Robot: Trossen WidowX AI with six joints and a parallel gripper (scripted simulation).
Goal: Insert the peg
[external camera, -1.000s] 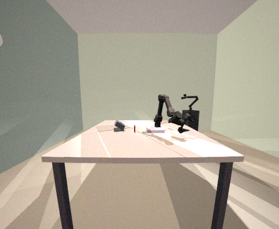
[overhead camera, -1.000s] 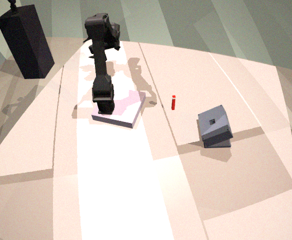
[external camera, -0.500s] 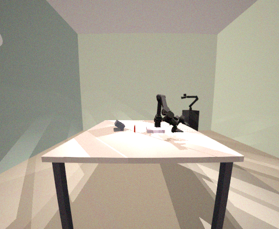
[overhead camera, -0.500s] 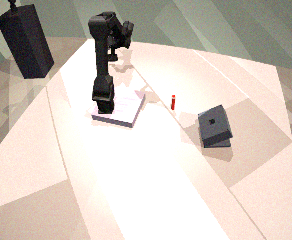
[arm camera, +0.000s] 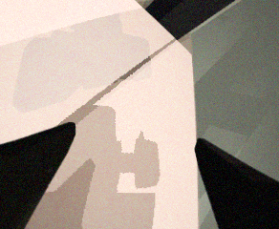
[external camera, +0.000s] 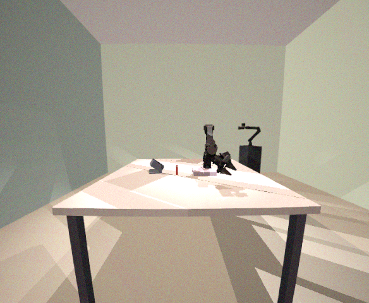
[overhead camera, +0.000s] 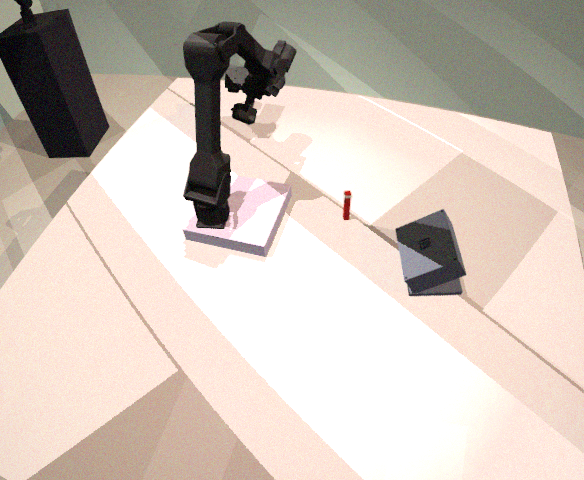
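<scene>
Now: the red square peg 310 mm ahead of my gripper tip, 360 mm to the right of it and 40 mm below it. Round my gripper tip: panel: 480 mm ahead, 500 mm to the right, 40 mm below.
</scene>
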